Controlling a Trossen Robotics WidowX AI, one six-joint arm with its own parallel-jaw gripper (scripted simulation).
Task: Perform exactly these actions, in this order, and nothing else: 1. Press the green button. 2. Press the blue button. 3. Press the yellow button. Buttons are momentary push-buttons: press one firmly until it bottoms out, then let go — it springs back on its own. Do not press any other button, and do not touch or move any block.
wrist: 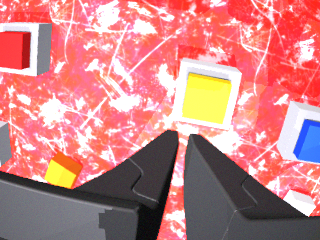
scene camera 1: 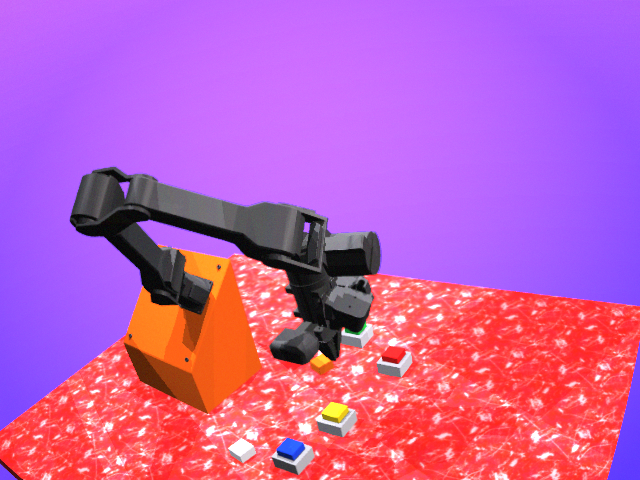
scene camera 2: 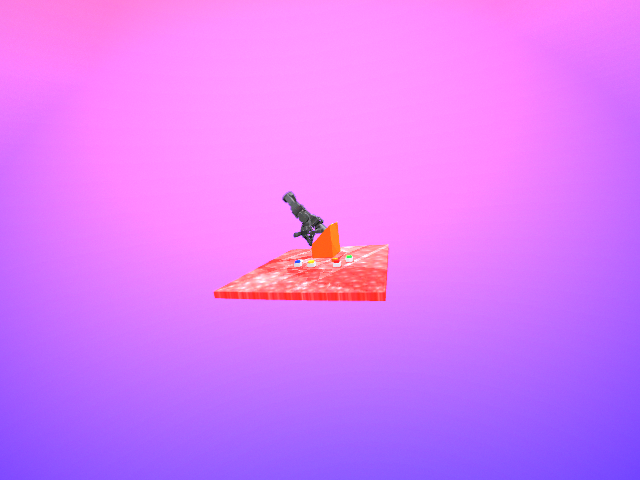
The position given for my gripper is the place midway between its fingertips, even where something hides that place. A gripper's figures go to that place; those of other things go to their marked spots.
Scene:
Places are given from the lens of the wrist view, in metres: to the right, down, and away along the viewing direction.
my gripper (wrist: pixel 181 143): 0.01, 0.01, 0.10
orange block (wrist: pixel 63 171): -0.10, 0.06, 0.26
yellow button (wrist: pixel 207 97): 0.03, -0.02, 0.19
The marked spots on the yellow button and the orange block are 0.17 m apart.

